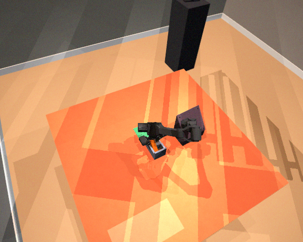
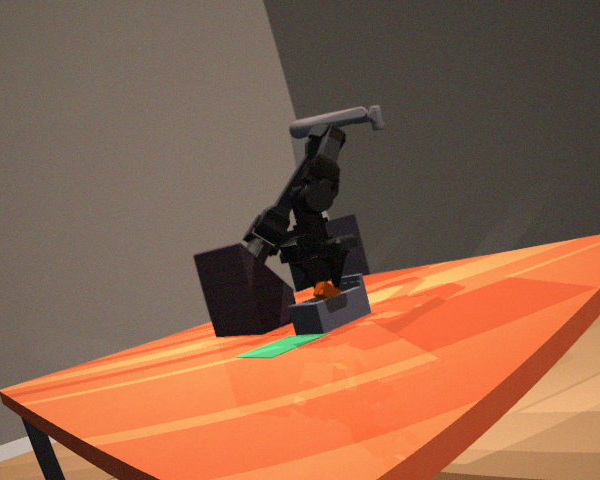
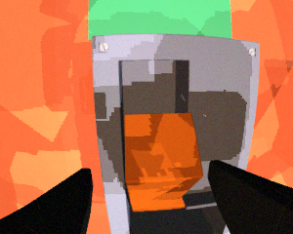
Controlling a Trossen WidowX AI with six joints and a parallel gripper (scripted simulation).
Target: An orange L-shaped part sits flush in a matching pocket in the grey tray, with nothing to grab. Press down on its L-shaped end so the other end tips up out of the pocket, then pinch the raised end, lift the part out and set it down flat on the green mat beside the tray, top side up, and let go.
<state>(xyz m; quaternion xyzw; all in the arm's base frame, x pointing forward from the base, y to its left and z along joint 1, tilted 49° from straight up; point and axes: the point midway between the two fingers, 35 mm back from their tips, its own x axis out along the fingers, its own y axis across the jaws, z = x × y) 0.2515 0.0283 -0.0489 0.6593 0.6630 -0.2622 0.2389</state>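
Now: gripper tip 2 cm past the orange L-shaped part, 4 cm to the right of it and 4 cm above it.
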